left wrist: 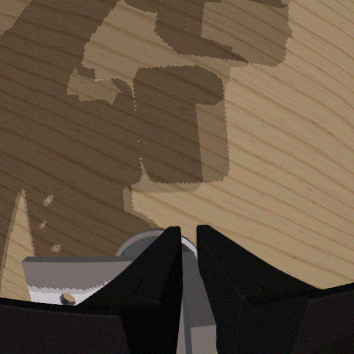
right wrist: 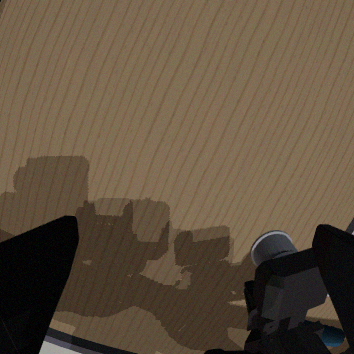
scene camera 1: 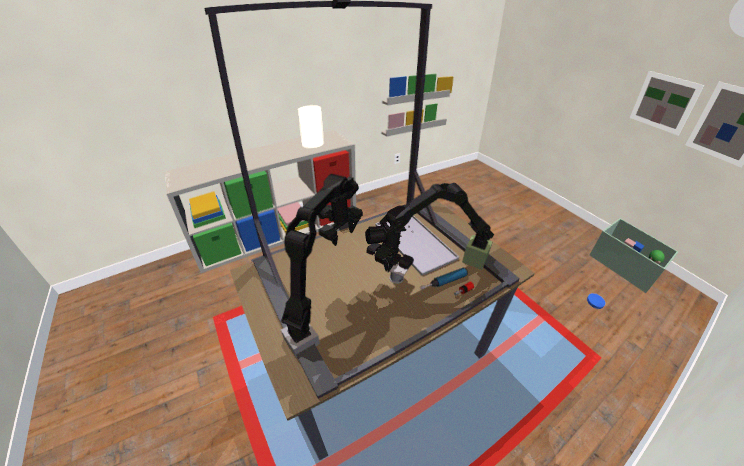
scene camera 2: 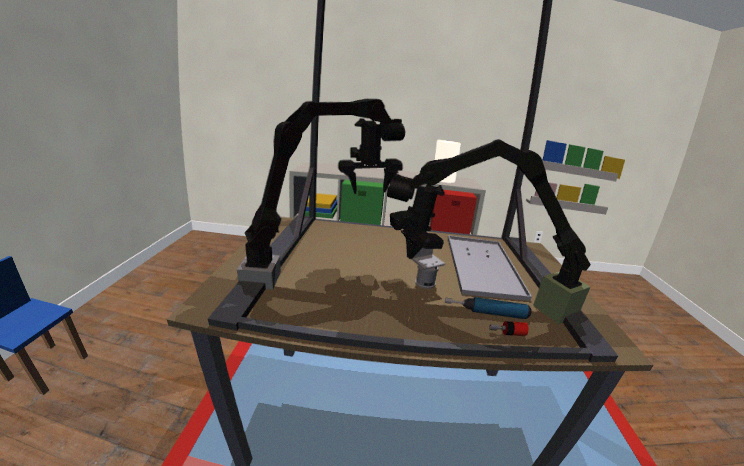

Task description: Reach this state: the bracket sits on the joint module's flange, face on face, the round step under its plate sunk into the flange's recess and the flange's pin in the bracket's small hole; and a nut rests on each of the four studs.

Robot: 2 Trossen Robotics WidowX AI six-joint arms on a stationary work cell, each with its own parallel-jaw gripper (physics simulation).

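Places are measured from the left arm's base along level axes (x back, y right, z up), in millimetres.
Pixels of known places: left gripper, fingertip midpoint: point(left wrist: 188, 236) point(right wrist: 247, 284) point(scene camera 1: 387, 271) point(scene camera 2: 409, 258); right gripper, fingertip midpoint: point(right wrist: 200, 234) point(scene camera 1: 343, 238) point(scene camera 2: 369, 192); left arm's base at its link origin: point(scene camera 1: 479, 243) point(scene camera 2: 567, 281); right arm's base at its link origin: point(scene camera 1: 299, 332) point(scene camera 2: 259, 262).
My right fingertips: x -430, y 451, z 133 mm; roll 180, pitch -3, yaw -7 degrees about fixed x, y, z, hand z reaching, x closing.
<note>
For each thing: its middle in the pictures, then the offset to it from my right fingertips.
- grey joint module at the middle of its body: point(right wrist: 279, 263) point(scene camera 2: 427, 272) point(scene camera 1: 397, 272) dx +127, dy -183, dz -197 mm
- bracket at the middle of its body: point(scene camera 2: 428, 255) point(scene camera 1: 399, 264) dx +111, dy -197, dz -131 mm
- tray at the middle of its body: point(scene camera 2: 483, 263) point(scene camera 1: 415, 240) dx +398, dy -143, dz -226 mm
- blue-handled tool at the middle of its body: point(scene camera 2: 488, 306) point(scene camera 1: 444, 279) dx +212, dy -373, dz -214 mm
- short red-handled tool at the middle of its body: point(scene camera 2: 508, 328) point(scene camera 1: 463, 289) dx +202, dy -465, dz -217 mm
The grey joint module point(scene camera 1: 396, 278) point(scene camera 2: 426, 278) point(right wrist: 272, 247) stands upright on the table; its rim shows behind the fingers in the left wrist view. My left gripper point(left wrist: 188, 236) is shut on the bracket point(scene camera 2: 431, 262) point(left wrist: 70, 275), gripping its upright wall; the pale plate with a hole is at the module's top. Whether the faces touch, and where the pin and step are, I cannot tell. Several small nuts point(scene camera 2: 487, 251) lie on the tray point(scene camera 1: 431, 253) point(scene camera 2: 491, 276). My right gripper point(scene camera 1: 341, 236) point(scene camera 2: 370, 187) point(right wrist: 200, 234) is open and empty, high above the table.
A blue-handled tool point(scene camera 1: 452, 276) point(scene camera 2: 500, 307) and a short red-handled tool point(scene camera 1: 466, 287) point(scene camera 2: 515, 328) lie between the tray and the table's front edge. The left forearm and wrist are close beside the right gripper. Dark frame rails run along the table's edges.
</note>
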